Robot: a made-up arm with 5 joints. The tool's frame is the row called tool.
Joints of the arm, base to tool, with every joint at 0 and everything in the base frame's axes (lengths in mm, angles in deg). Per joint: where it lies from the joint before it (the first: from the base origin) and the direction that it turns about. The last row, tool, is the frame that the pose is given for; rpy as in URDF.
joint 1: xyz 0 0 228 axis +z
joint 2: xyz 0 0 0 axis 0 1 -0.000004
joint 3: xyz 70 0 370 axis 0 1 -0.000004
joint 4: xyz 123 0 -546 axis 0 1 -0.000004
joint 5: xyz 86 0 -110 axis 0 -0.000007 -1
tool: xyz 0 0 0 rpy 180 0 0
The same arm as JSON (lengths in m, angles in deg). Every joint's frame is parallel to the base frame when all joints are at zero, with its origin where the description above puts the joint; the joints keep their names.
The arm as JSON. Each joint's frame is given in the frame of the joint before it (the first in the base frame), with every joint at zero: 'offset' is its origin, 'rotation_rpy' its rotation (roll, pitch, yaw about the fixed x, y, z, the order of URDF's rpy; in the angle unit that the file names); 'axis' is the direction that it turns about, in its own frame. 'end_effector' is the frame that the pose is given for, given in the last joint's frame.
{"length_unit": "m", "angle_unit": "deg", "chain": [
  {"id": "joint 1", "offset": [0.0, 0.0, 0.228], "rotation_rpy": [0.0, 0.0, 0.0], "axis": [0.0, 0.0, 1.0]},
  {"id": "joint 2", "offset": [0.0, 0.0, 0.0], "rotation_rpy": [0.0, 0.0, 0.0], "axis": [0.0, 1.0, 0.0]},
  {"id": "joint 3", "offset": [0.07, 0.0, 0.37], "rotation_rpy": [0.0, 0.0, 0.0], "axis": [0.0, 1.0, 0.0]},
  {"id": "joint 4", "offset": [0.123, 0.0, -0.546], "rotation_rpy": [0.0, 0.0, 0.0], "axis": [0.0, 1.0, 0.0]},
  {"id": "joint 5", "offset": [0.086, 0.0, -0.11], "rotation_rpy": [0.0, 0.0, 0.0], "axis": [0.0, 0.0, -1.0]}
], "end_effector": {"offset": [0.0, 0.0, 0.0], "rotation_rpy": [180.0, 0.0, 0.0]}}

